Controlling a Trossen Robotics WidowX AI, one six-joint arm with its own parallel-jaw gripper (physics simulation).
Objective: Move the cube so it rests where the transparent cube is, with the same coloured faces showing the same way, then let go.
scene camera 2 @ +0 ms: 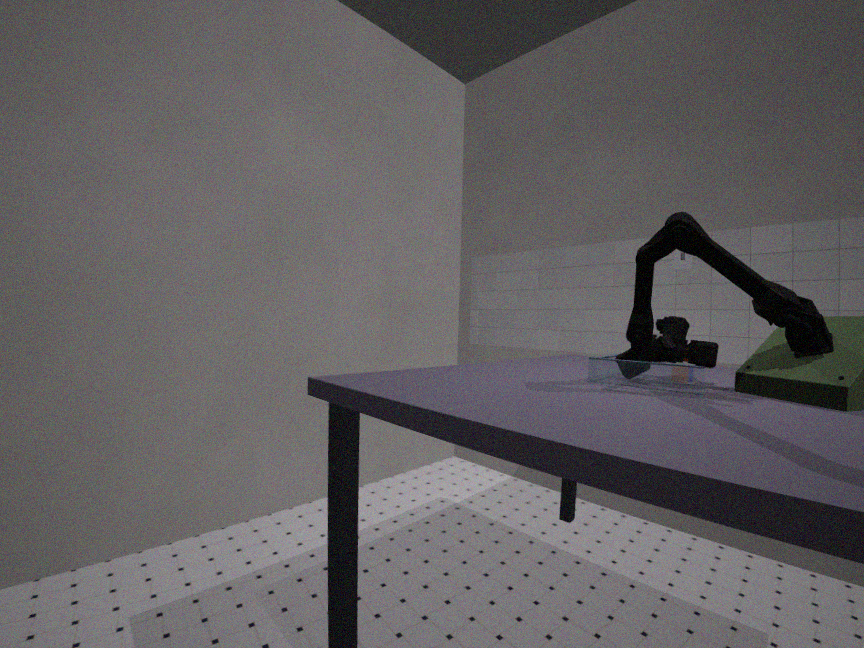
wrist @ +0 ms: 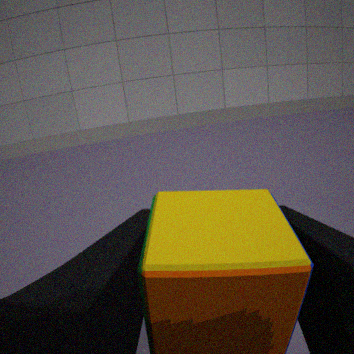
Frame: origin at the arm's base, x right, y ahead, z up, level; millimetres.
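Seen in the pictures: gripper, fingertip midpoint: [scene camera 2: 688,349] [wrist: 212,219]; arm's base at its link origin: [scene camera 2: 813,346].
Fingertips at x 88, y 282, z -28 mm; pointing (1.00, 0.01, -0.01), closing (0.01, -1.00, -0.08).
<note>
Offsets run from my fingertips to a thing's middle. "spot": to the spot under its first point. Level surfaces: height alone.
My gripper [scene camera 2: 686,355] [wrist: 212,219] is shut on the solid cube {dx -16, dy +1, dz -10 mm} [wrist: 230,227]. In the wrist view the cube has its yellow face up, orange towards the camera, a green edge on the left and a blue edge on the right. In scene camera 2 the dark gripper hides most of it; a small orange sliver shows between the gripper parts. A faint orange patch with a blue right edge, apparently the transparent cube {spot: dx -285, dy -93, dz -39 mm} [scene camera 2: 680,374], shows low beneath the gripper. Any gap between the two cubes cannot be judged. The transparent cube does not show in the wrist view.
A clear, low-walled box {spot: dx -316, dy +71, dz -43 mm} [scene camera 2: 601,368] stands on the purple table {dz -80 mm} [scene camera 2: 488,397], in front of or around the gripper area. A green sloped block [scene camera 2: 788,383] stands at the right, under the arm's base. A tiled wall [scene camera 2: 558,299] [wrist: 200,55] rises behind.
</note>
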